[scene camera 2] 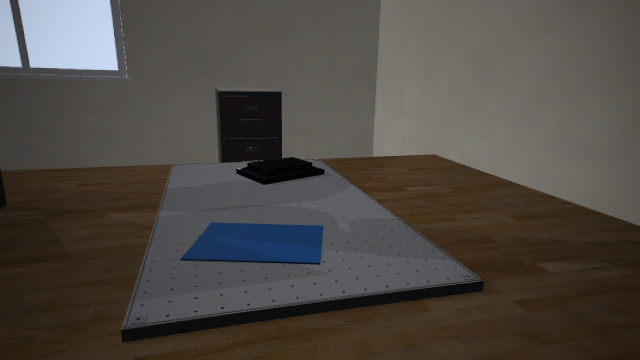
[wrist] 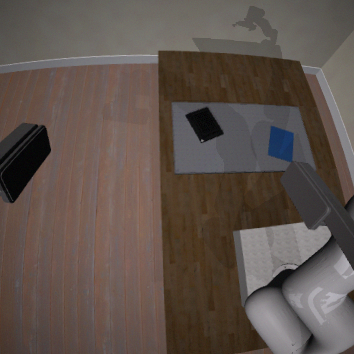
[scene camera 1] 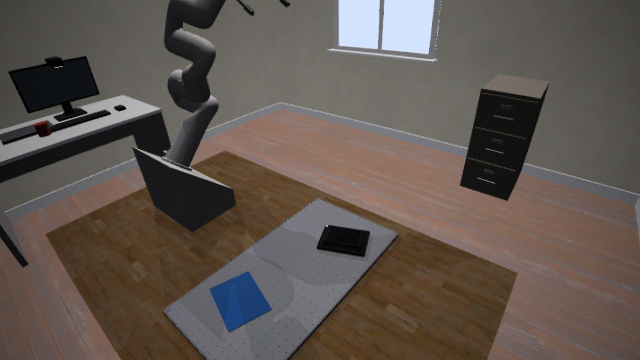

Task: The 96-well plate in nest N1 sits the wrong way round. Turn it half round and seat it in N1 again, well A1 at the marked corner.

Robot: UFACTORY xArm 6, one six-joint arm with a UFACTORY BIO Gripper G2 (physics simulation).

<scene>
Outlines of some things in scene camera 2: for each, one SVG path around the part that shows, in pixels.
A black 96-well plate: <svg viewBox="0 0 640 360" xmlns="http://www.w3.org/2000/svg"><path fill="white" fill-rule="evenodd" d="M314 166L312 166L312 162L289 157L247 163L246 168L267 176L305 171L314 168Z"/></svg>
</scene>
